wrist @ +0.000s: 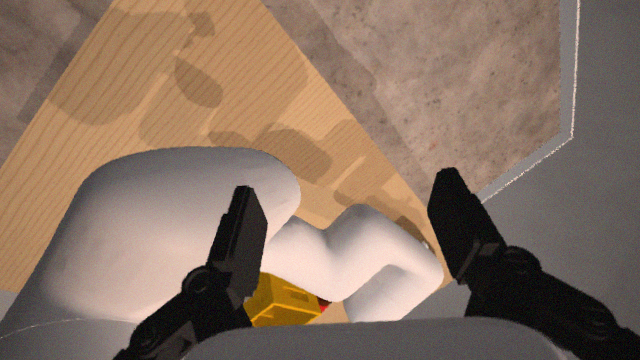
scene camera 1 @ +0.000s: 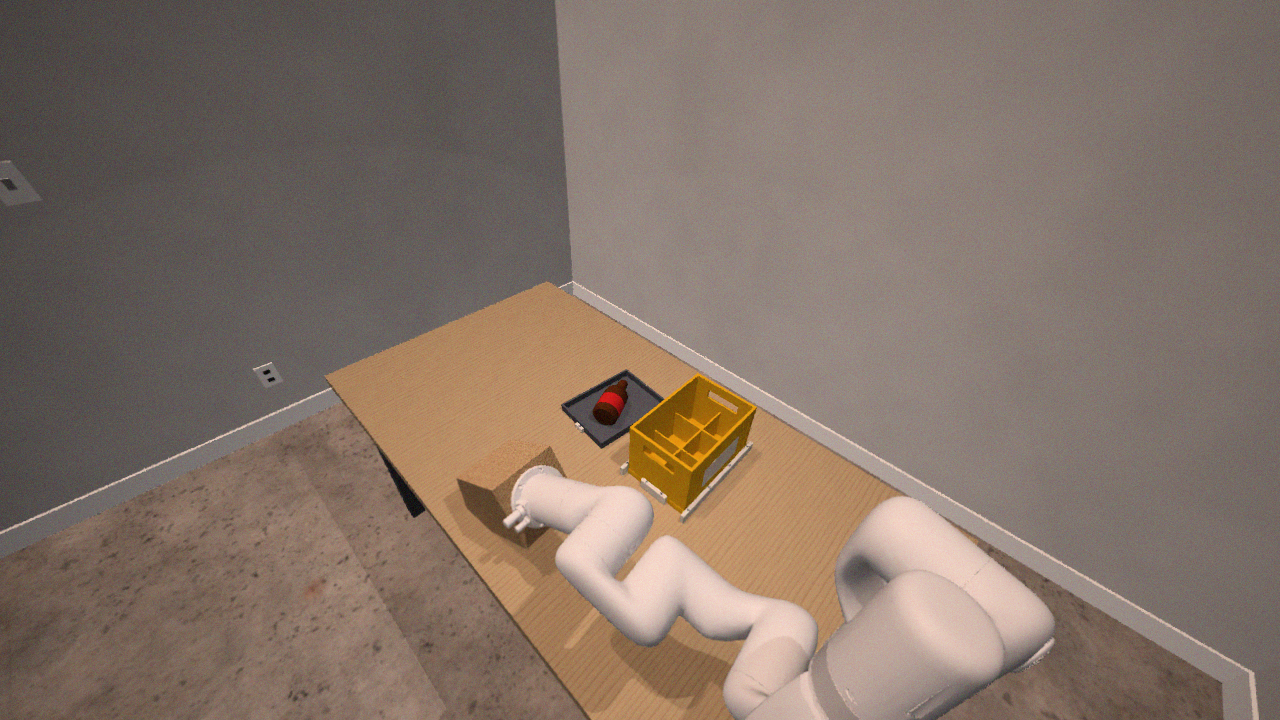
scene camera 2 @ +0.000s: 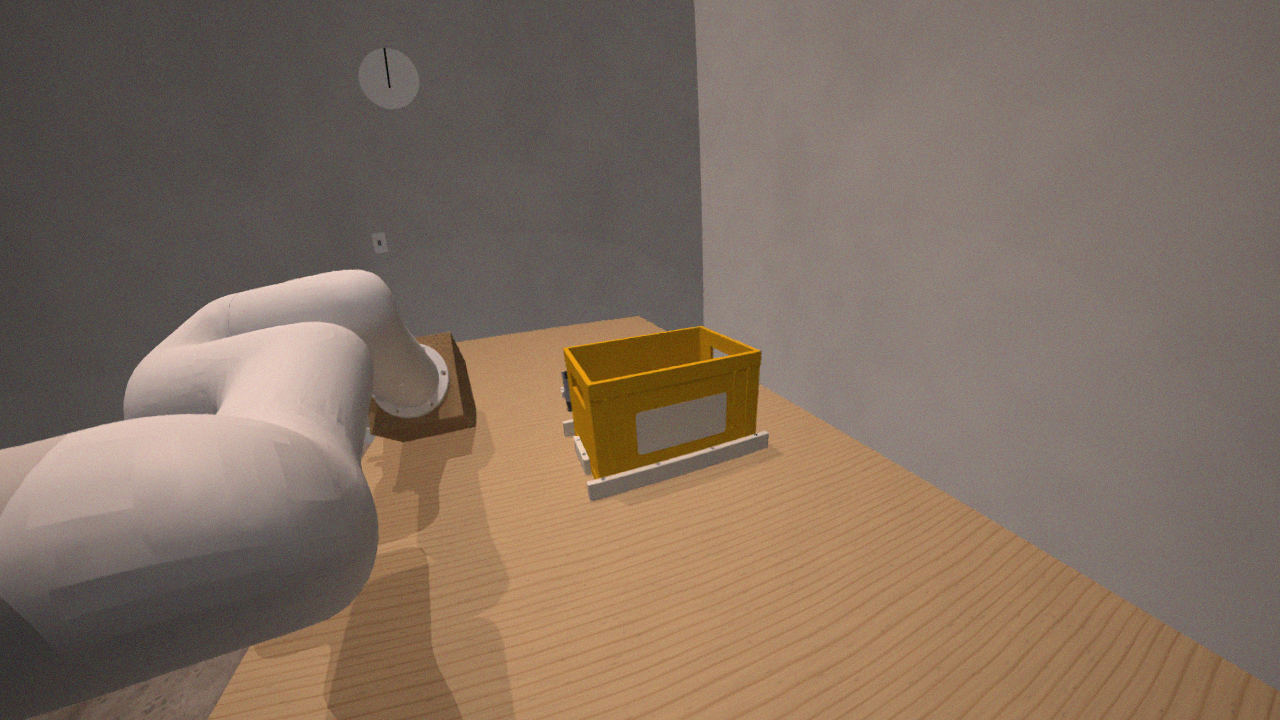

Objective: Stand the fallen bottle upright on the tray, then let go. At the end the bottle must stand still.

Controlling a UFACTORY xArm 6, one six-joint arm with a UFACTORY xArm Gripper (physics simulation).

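Pixels of known places: gripper, fingertip midpoint: (wrist: 344, 197); arm's base at its link origin: (scene camera 1: 538, 496) (scene camera 2: 411, 380).
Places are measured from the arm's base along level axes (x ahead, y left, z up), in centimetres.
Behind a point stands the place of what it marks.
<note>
A dark brown bottle with a red label (scene camera 1: 610, 402) {z -8.0, x 36.2, y 12.8 cm} lies on its side on the dark tray (scene camera 1: 585, 433) {z -15.6, x 28.1, y 14.6 cm} in scene camera 1, its neck toward the back. A sliver of the bottle (wrist: 324, 305) {z -7.9, x 34.8, y 12.6 cm} shows beside the crate in the wrist view. In scene camera 2 the crate hides the bottle and most of the tray. My gripper (wrist: 344, 197) {z 23.2, x -14.5, y -54.7 cm} is open and empty in the wrist view, high above the table and far from the bottle. The fingers do not show in the two scene views.
A yellow crate with compartments (scene camera 1: 662, 483) {z -9.8, x 25.5, y -13.9 cm} (scene camera 2: 613, 429) {z -5.6, x 28.0, y -21.3 cm} (wrist: 295, 305) {z 1.0, x 25.4, y -13.6 cm} stands right beside the tray, with white strips around its base. A brown block (scene camera 1: 487, 505) {z -2.7, x -7.5, y 7.9 cm} (scene camera 2: 463, 394) {z -5.1, x 7.5, y 2.4 cm} stands at the arm's base near the table edge. My white arm reaches over the table, and walls stand beyond it.
</note>
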